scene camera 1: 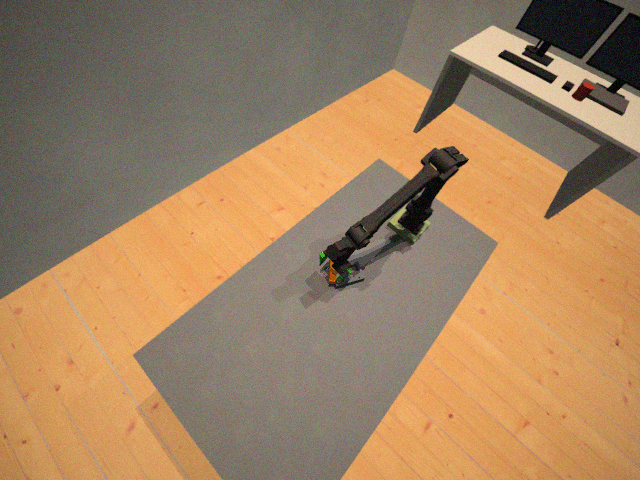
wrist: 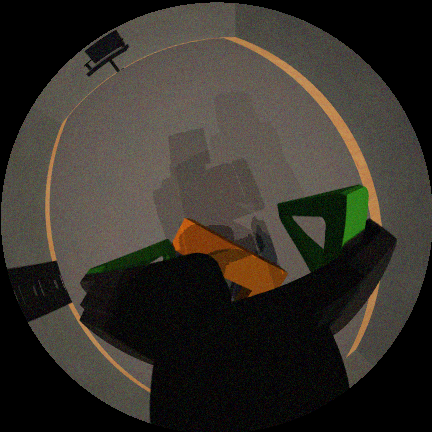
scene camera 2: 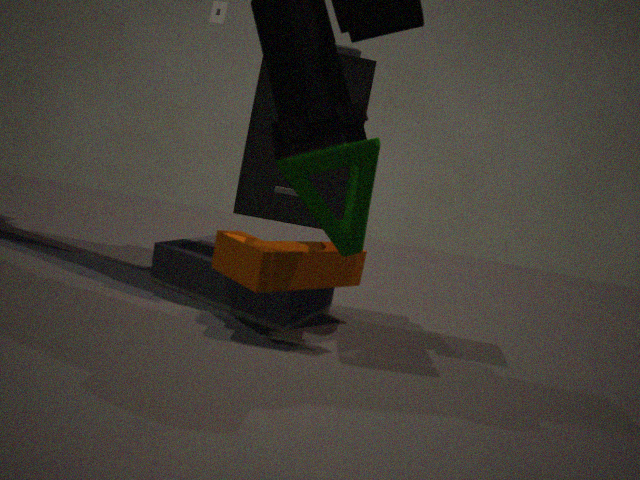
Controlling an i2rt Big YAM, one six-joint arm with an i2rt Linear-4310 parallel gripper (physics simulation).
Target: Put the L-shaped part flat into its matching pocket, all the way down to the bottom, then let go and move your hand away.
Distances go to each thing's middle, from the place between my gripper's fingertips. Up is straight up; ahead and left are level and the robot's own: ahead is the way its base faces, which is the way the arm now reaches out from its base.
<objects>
The orange L-shaped part (scene camera 2: 262, 266) is 4 cm behind my hand, 2 cm below it and 1 cm to the left of it. The rest, counted from my hand: dark pocket block (scene camera 2: 184, 265) (7 cm behind, 6 cm to the left, 6 cm below).
</objects>
